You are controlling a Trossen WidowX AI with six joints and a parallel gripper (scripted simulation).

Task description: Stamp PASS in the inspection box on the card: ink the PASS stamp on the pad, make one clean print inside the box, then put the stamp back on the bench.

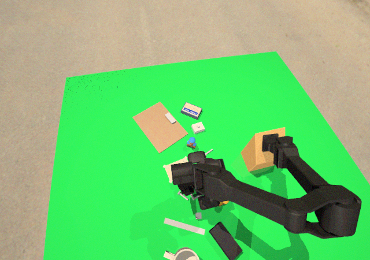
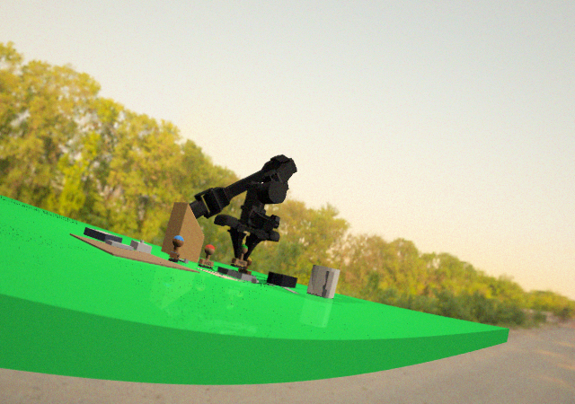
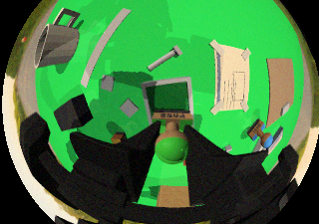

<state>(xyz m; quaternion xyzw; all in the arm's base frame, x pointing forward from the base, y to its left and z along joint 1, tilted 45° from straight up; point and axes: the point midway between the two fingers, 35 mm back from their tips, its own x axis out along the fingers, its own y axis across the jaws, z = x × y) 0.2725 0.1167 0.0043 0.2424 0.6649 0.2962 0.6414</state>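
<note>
Now: gripper tip 5 cm above the ink pad. Also, from my gripper tip: yellow stamp: 8 cm behind, 7 cm to the left, 3 cm below; green-knobbed stamp: right at my gripper tip; red-knobbed stamp: 8 cm behind, 6 cm to the right, 3 cm below.
</note>
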